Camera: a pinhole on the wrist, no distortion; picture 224 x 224 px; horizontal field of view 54.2 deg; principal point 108.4 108.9 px. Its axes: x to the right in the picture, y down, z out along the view. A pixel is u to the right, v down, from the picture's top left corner.
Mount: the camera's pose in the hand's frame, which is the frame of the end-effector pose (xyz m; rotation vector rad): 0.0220 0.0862 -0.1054 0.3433 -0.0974 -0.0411
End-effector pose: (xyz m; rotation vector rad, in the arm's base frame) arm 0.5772 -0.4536 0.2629 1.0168 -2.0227 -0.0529
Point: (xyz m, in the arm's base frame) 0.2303 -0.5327 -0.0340
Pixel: 105 174
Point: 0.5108 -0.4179 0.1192
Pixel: 26 114
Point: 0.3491 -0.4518 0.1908
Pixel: 128 216
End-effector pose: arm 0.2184 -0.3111 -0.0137 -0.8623 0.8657 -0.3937
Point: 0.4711 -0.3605 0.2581
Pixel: 145 19
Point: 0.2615 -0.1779 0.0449
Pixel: 32 131
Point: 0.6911 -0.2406 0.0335
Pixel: 215 150
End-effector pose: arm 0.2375 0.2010 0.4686 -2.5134 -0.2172 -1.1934
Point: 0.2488 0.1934 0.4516
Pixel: 88 66
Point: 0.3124 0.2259 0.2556
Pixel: 28 154
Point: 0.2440 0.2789 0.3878
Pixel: 54 44
